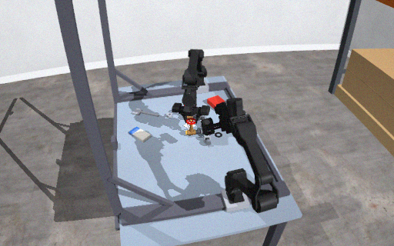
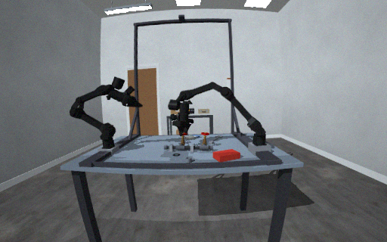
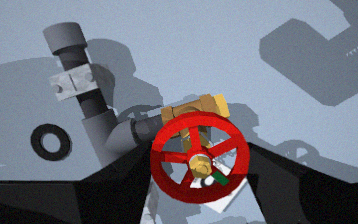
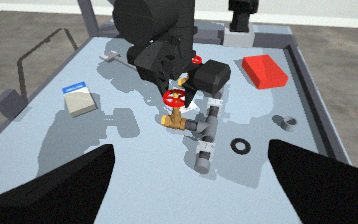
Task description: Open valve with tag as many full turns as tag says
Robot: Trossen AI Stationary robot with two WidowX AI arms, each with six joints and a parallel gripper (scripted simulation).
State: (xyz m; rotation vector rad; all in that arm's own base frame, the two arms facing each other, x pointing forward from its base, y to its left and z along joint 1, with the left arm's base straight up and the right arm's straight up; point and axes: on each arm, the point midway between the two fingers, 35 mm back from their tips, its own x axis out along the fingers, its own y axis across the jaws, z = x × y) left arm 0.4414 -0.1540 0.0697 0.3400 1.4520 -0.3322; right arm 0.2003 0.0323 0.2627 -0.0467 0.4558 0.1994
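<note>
Right now my left hand is 110 mm above the white tag and 80 mm to the right of it. The rest, counted from my left hand: small grey fitting 250 mm ahead, 110 mm below, 50 mm to the left; then blue-and-beige box 280 mm behind, 110 mm below, 40 mm to the left; then black ring 140 mm ahead, 120 mm below, 20 mm to the right.
</note>
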